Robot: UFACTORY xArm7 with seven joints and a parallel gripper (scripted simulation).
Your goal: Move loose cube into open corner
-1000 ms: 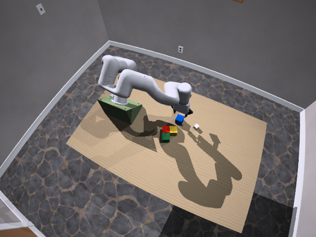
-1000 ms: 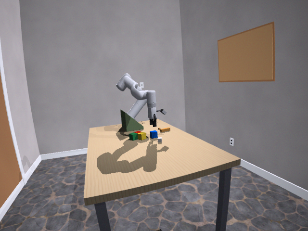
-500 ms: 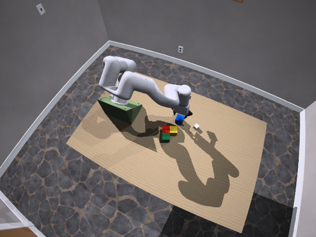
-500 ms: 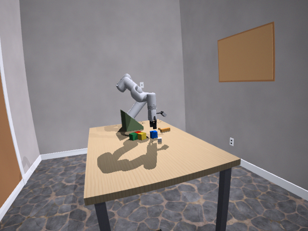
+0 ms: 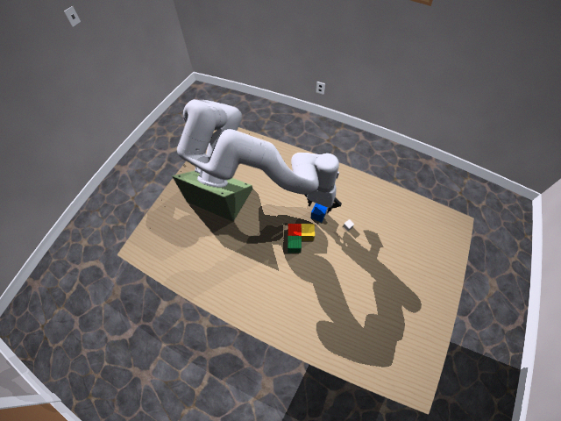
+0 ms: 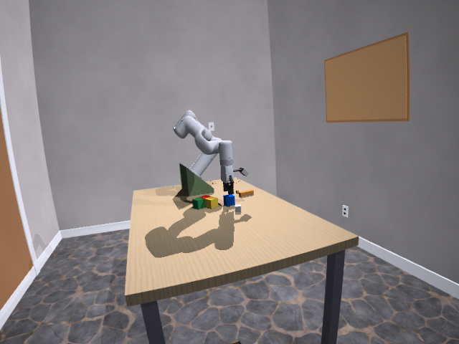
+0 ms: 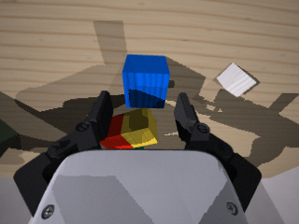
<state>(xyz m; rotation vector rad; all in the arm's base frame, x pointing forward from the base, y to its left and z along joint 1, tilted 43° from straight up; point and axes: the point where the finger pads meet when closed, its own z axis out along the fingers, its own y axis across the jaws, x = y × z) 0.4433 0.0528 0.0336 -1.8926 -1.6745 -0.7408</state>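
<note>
Now: the blue cube 6 cm below my hand. The rest, counted from my hand: small white cube 14 cm ahead, 7 cm below, 1 cm to the right; yellow cube 10 cm to the right, 6 cm below, 2 cm behind; green cube 17 cm to the right, 6 cm below, 5 cm behind.
</note>
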